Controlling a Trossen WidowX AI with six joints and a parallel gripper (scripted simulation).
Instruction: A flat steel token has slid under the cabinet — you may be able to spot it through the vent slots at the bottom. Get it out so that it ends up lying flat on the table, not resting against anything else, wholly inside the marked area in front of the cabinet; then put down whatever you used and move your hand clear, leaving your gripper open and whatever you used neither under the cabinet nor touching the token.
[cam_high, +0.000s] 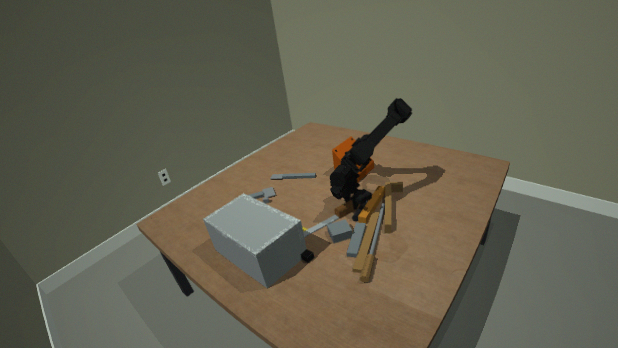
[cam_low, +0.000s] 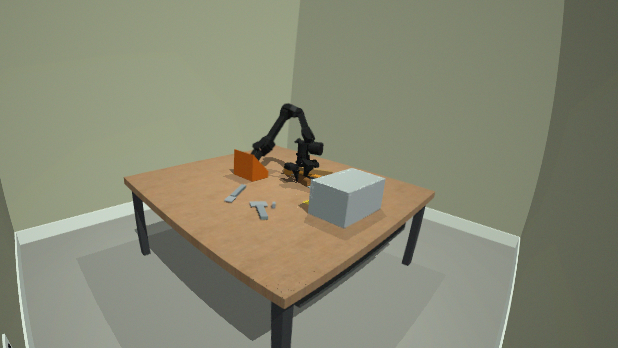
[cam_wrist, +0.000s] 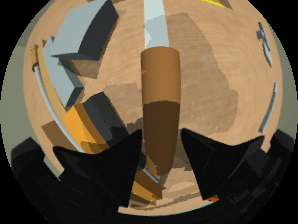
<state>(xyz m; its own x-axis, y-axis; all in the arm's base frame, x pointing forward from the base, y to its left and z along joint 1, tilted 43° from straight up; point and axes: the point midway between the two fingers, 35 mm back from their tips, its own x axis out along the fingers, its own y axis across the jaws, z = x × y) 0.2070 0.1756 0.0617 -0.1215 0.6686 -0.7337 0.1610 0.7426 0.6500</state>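
My gripper tip is 6 cm past the orange bar, 6 cm to the right of it and 1 cm below it. Also, from my gripper tip: grey block (14 cm ahead, 7 cm to the left, 1 cm above); wooden stick (11 cm ahead, 17 cm to the left); grey t-piece (17 cm ahead, 39 cm to the right).
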